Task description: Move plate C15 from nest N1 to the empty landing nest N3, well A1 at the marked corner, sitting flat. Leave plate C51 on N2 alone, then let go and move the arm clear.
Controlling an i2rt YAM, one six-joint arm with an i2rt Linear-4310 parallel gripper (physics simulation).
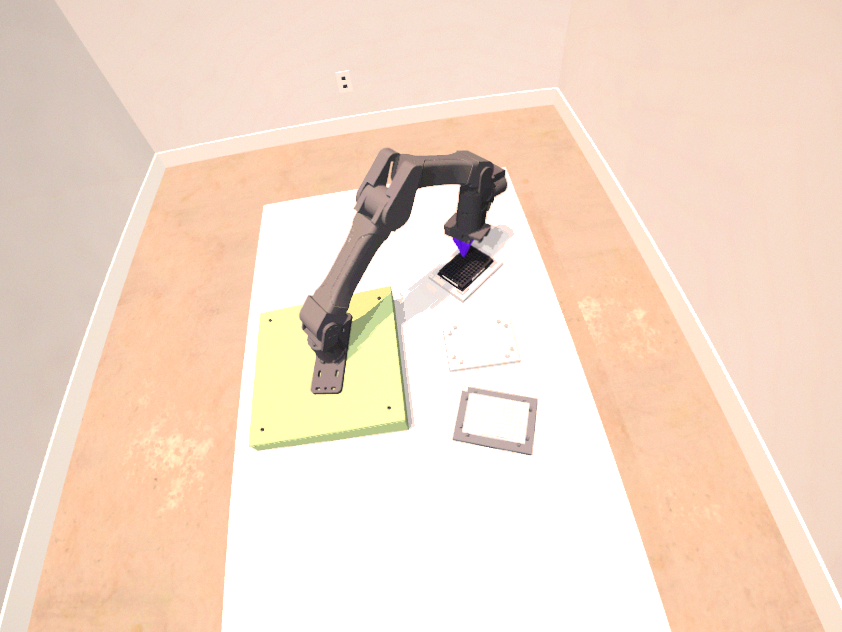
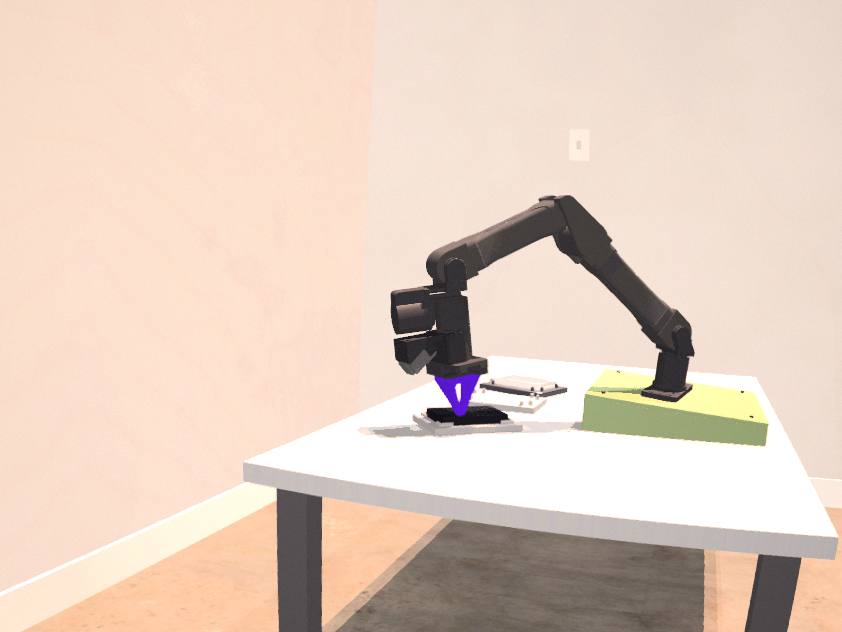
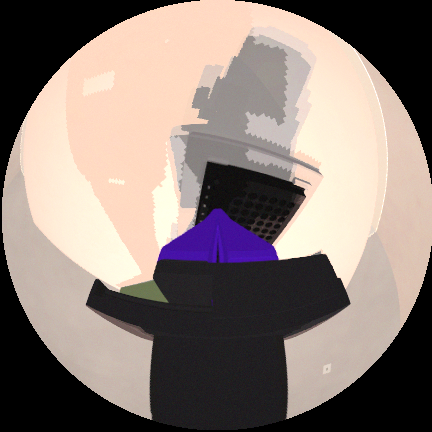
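A black well plate (image 1: 465, 269) (image 2: 469, 415) (image 3: 270, 200) sits on a white nest (image 1: 482, 277) (image 2: 476, 429) at the back of the table. My gripper (image 1: 463, 255) (image 2: 460, 412) (image 3: 217, 214) is shut and empty, its purple fingertips together at the black plate's upper face; whether they touch it I cannot tell. A white nest with pegs (image 1: 484, 366) (image 2: 523, 406) bears no plate I can make out. A grey nest (image 1: 493, 443) (image 2: 510, 391) holds a white, plate-like block (image 1: 496, 417) (image 2: 525, 382). Plate and nest labels and the marked corner are not readable.
The arm's base stands on a yellow-green block (image 1: 292, 380) (image 2: 673, 426) beside the nests. The white table (image 1: 408, 530) (image 2: 408, 462) ends a little beyond the nests on the side away from the base. The arm casts a shadow around the black plate's nest.
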